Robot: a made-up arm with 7 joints.
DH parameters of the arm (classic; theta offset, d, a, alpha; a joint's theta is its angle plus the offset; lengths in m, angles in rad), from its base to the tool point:
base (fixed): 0 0.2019 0.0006 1.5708
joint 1: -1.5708 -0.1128 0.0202 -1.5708
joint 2: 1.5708 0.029 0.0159 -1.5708
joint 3: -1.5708 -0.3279 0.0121 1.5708
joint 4: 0 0 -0.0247 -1.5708
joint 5: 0 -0.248 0.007 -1.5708
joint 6: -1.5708 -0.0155 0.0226 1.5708
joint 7: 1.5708 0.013 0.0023 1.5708
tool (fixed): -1.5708 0.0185 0 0
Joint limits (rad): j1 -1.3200..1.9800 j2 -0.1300..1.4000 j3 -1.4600..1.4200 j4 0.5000..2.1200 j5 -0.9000..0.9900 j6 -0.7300..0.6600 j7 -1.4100..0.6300
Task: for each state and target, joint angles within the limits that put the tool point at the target. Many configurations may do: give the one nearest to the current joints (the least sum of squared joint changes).
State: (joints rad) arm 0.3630 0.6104 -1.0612 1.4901 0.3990 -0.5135 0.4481
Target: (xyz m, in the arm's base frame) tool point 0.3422 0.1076 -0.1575
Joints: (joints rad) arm 0.4948 0.3922 -1.0307 1.3497 0.3846 -0.5821 0.4625
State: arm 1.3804 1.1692 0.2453 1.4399 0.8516 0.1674 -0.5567
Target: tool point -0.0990 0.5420 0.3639
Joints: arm 1.8246 1.4000 0.7731 1.1880 0.8856 0.2114 -0.5195
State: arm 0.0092 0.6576 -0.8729 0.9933 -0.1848 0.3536 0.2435
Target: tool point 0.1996 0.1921 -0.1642
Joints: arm 0.1040 0.6561 -0.8800 1.5877 -0.1516 0.4653 0.2337
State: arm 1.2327 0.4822 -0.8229 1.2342 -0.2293 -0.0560 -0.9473
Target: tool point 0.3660 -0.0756 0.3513
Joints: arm 1.5588 -0.0372 -0.8713 1.6342 -0.1770 -0.0012 -0.9556
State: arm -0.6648 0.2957 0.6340 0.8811 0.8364 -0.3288 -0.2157
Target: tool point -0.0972 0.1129 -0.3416
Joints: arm -0.4800 -0.1194 0.5117 0.7519 0.8171 -0.4082 -0.2187
